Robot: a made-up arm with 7 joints. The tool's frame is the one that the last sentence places.
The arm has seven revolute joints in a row. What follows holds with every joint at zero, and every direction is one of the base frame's. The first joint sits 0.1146 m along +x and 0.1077 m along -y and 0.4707 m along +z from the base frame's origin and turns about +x. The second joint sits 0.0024 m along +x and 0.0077 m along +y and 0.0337 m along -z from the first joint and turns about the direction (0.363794, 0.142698, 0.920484). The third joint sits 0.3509 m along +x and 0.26 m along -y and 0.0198 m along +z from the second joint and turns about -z. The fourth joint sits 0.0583 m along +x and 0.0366 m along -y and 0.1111 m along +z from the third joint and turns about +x. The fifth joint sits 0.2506 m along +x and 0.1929 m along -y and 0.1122 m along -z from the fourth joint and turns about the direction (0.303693, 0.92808, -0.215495). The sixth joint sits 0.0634 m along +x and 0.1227 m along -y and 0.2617 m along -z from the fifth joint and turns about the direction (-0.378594, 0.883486, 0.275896). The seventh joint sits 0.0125 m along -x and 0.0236 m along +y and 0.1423 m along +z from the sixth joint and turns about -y. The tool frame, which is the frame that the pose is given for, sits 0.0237 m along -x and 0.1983 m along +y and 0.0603 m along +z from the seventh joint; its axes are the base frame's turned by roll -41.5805, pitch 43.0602 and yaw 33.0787 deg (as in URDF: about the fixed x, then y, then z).
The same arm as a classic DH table. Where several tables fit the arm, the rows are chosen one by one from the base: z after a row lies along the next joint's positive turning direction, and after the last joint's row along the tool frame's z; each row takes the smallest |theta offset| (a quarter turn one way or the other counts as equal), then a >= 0, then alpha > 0; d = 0 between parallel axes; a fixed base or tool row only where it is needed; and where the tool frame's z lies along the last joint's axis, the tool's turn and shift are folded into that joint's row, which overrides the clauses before.
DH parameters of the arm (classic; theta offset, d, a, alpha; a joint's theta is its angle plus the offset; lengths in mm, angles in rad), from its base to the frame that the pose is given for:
base (fixed): -1.5708 470.7 107.7 -1.5708
joint 1: -0.1538 129.5 -12.8 1.1985
joint 2: 0.4028 558.5 370.2 -2.7401
joint 3: 0.3738 414.9 36.6 1.5708
joint 4: 1.3426 360.7 152.9 -1.2622
joint 5: 0.6605 -9.7 174.9 -0.8691
joint 6: 0.0062 -108 -107.6 -2.654
joint 7: -1.0607 41.7 30.7 2.5587
tool (fixed): -2.3314 103.6 0 0

